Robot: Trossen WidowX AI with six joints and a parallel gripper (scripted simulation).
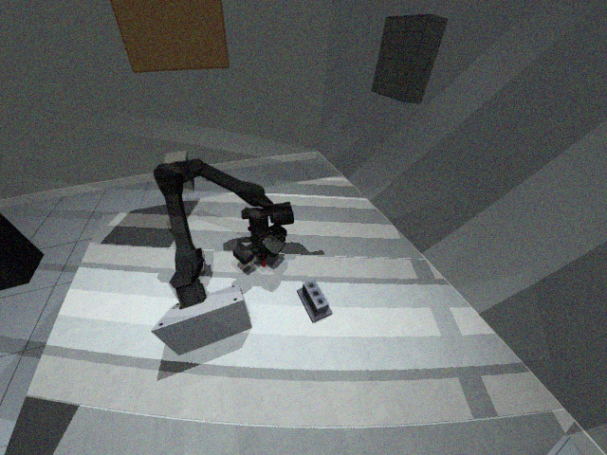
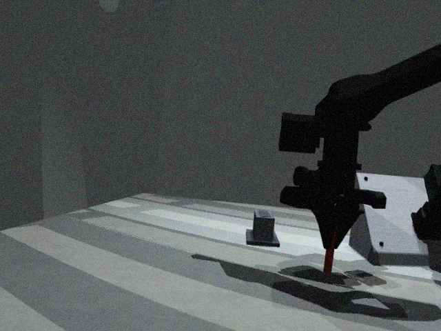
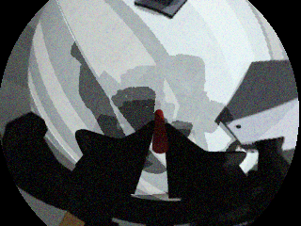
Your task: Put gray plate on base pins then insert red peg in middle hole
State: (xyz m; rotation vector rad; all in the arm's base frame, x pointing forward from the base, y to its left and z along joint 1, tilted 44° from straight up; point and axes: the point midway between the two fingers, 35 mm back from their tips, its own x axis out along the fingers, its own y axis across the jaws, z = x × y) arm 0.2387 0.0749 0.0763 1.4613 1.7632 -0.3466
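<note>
Now: gripper tip 10 cm short of the gray plate, 20 cm to the left of it and 1 cm below it. From my gripper tip the other things lie so: red peg (right at my gripper tip); base (10 cm ahead, 20 cm to the right, 3 cm below).
</note>
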